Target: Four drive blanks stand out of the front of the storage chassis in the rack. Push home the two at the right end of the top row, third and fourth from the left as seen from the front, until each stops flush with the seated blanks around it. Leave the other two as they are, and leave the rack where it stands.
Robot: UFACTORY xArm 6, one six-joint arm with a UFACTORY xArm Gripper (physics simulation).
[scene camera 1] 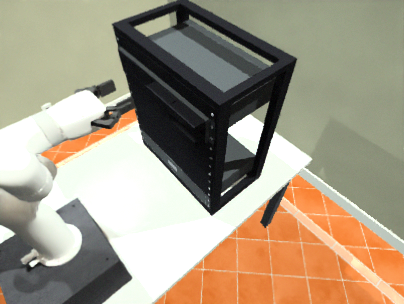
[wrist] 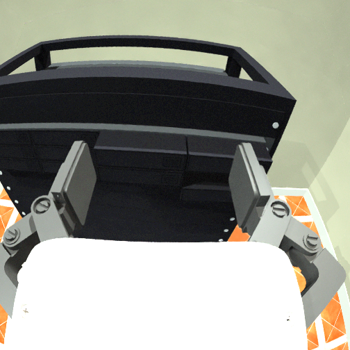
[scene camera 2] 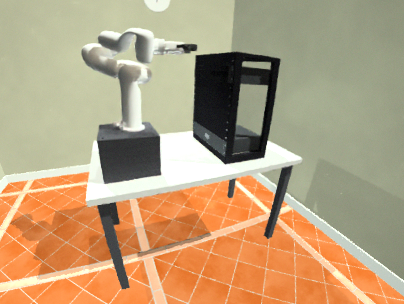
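Pixels of known places: gripper, between the fingertips: (scene camera 1: 123,92) (scene camera 2: 193,49); arm's base, origin of its link: (scene camera 1: 60,245) (scene camera 2: 132,128).
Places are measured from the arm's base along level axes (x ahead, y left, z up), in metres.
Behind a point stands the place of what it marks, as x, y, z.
Note:
The black rack (scene camera 1: 216,165) @[0.466, -0.207, 0.147] (scene camera 2: 233,110) @[0.475, -0.208, 0.104] (wrist: 140,84) stands upright on the table. In the wrist view, the third blank (wrist: 140,142) and fourth blank (wrist: 215,148) of the top row stand out side by side. Another blank (wrist: 205,193) stands out below the fourth. The location of the other protruding blank is unclear. Seated blanks (wrist: 50,142) show at the left. My gripper (scene camera 1: 123,95) @[0.327, -0.020, 0.401] (scene camera 2: 190,48) @[0.327, -0.020, 0.401] (wrist: 161,159) is open and empty, at the rack's front near the top. In the wrist view its fingers overlap the third blank's left end and the fourth blank; contact cannot be told.
The white table (scene camera 1: 110,175) @[0.289, 0.259, -0.210] (scene camera 2: 175,175) @[0.161, -0.195, -0.210] carries the rack and the arm's dark base block (scene camera 1: 95,250) @[0.065, -0.090, -0.001] (scene camera 2: 130,152) @[-0.043, -0.153, -0.066]. The rack's open top frame rises above the blanks. A wall (scene camera 1: 345,90) (scene camera 2: 325,75) stands behind the rack.

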